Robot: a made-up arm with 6 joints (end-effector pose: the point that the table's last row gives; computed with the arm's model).
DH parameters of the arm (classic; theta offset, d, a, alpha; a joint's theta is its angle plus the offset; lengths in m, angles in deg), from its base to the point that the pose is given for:
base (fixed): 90 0.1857 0 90
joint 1: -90 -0.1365 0.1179 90
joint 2: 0 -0.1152 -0.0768 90
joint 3: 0 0.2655 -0.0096 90
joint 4: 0 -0.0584 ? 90
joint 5: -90 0.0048 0.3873 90
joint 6: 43.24 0 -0.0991 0
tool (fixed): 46.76 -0.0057 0 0
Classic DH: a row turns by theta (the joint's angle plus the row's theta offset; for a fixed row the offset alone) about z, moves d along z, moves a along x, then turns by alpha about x.
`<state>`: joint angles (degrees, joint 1 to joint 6).
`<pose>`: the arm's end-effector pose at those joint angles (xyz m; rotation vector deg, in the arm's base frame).
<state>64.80 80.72 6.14 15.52 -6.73 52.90</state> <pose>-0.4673 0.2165 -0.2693 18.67 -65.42 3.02</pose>
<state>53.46 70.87 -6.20 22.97 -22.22 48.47</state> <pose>-0.4941 0.0208 -0.2429 13.74 -51.25 18.90</pose>
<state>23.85 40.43 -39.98 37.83 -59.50 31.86</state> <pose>-0.3432 -0.2815 0.0384 -9.20 -17.04 48.54</pose>
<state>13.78 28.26 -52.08 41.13 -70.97 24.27</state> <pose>-0.2676 -0.2862 0.1203 -15.24 -8.20 53.44</pose>
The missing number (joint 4, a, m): -0.0872
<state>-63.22 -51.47 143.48 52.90 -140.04 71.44</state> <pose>-0.4035 -0.2318 -0.0197 -14.40 -19.35 53.70</pose>
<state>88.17 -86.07 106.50 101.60 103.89 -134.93</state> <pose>-0.1285 -0.4522 0.2714 -85.89 43.50 -134.12</pose>
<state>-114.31 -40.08 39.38 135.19 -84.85 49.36</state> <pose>-0.0719 -0.1793 0.4071 -63.18 -137.68 95.22</pose>
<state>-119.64 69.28 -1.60 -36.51 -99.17 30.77</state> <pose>-0.7131 -0.5218 0.3677 120.59 95.70 -14.35</pose>
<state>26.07 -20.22 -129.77 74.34 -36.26 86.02</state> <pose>-0.2132 0.4361 -0.1281 -103.20 83.76 -105.76</pose>
